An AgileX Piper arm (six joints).
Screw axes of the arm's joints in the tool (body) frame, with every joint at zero. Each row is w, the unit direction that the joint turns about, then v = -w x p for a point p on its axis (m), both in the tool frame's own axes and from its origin. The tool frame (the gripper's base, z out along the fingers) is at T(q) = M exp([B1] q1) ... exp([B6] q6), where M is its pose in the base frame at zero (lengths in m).
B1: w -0.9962 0 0.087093 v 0.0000 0.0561 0.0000
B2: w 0 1 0 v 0.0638 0.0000 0.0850
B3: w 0 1 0 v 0.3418 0.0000 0.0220
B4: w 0 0 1 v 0.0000 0.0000 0.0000
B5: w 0 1 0 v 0.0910 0.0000 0.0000
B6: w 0 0 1 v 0.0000 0.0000 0.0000
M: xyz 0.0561 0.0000 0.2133 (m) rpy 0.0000 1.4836 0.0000 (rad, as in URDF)
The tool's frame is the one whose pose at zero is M.
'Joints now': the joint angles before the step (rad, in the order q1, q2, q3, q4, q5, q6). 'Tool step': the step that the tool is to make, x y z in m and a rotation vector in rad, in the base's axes. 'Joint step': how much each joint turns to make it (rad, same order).
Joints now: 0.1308, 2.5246, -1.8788, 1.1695, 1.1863, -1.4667
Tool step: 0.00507, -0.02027, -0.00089, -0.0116, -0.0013, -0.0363
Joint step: -0.0414, 0.0000, 0.0000, -0.0129, -0.0017, 0.0008
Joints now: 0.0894, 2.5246, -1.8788, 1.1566, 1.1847, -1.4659
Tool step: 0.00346, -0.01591, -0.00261, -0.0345, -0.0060, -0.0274
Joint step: -0.0296, 0.0000, -0.0001, -0.0324, -0.0165, 0.0042
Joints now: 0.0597, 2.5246, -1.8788, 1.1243, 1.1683, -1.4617
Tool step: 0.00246, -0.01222, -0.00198, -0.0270, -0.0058, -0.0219
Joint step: -0.0224, 0.0000, 0.0000, -0.0243, -0.0145, 0.0024
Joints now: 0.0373, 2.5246, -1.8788, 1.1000, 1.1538, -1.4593
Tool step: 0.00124, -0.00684, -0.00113, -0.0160, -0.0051, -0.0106
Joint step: -0.0124, 0.0000, 0.0000, -0.0143, -0.0083, -0.0009
